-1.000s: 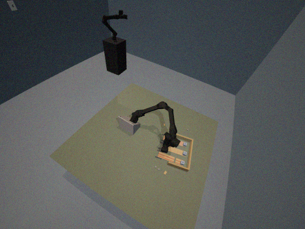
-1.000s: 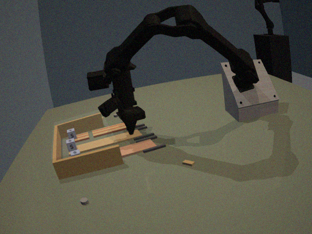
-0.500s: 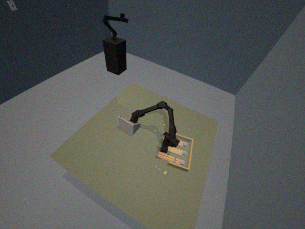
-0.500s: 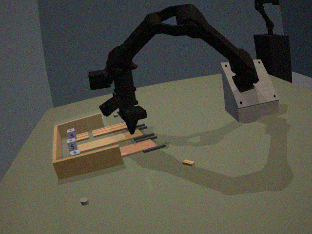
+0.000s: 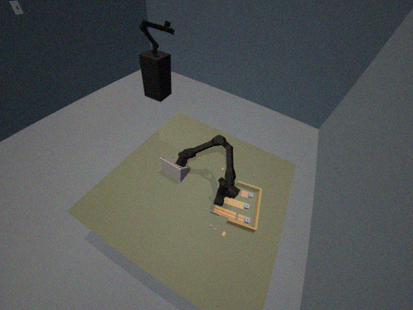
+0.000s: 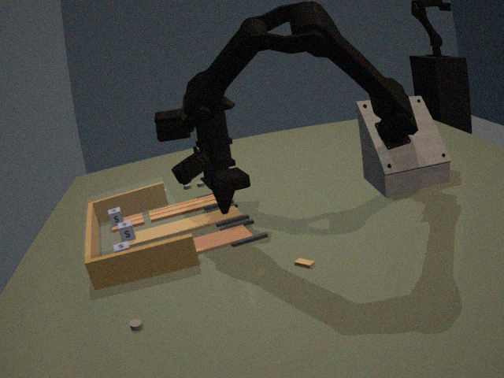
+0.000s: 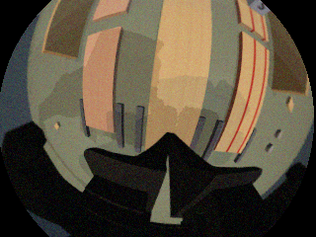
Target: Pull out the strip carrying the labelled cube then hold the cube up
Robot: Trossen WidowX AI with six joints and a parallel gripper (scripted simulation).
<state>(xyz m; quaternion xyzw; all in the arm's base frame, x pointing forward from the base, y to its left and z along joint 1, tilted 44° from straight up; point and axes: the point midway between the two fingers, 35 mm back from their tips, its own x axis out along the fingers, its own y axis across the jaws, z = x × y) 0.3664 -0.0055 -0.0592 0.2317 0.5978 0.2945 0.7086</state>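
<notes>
Right now the tan strip is 90 mm ahead of my gripper tip and 10 mm to the left of it. The rest, counted from my gripper tip: pink strip: 110 mm to the left, 40 mm ahead; small orange block: 250 mm to the left, 80 mm behind.
</notes>
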